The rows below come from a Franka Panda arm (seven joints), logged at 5 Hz.
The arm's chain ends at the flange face. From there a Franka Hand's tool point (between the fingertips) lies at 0.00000 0.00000 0.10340 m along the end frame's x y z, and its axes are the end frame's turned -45 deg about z.
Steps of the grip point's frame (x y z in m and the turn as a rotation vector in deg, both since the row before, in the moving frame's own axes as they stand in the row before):
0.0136, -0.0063, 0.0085, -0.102, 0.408, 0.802
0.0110, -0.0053, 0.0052, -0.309, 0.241, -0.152
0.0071, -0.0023, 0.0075, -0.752, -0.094, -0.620
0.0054, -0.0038, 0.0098, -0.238, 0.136, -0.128
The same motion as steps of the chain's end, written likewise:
0.0045, -0.0137, 0.0085, 0.216, 0.361, 0.802
0.0033, -0.0116, 0.0052, -0.048, 0.389, -0.152
0.0025, -0.0077, 0.0075, -0.598, 0.465, -0.620
0.0007, -0.0066, 0.0098, -0.072, 0.264, -0.128

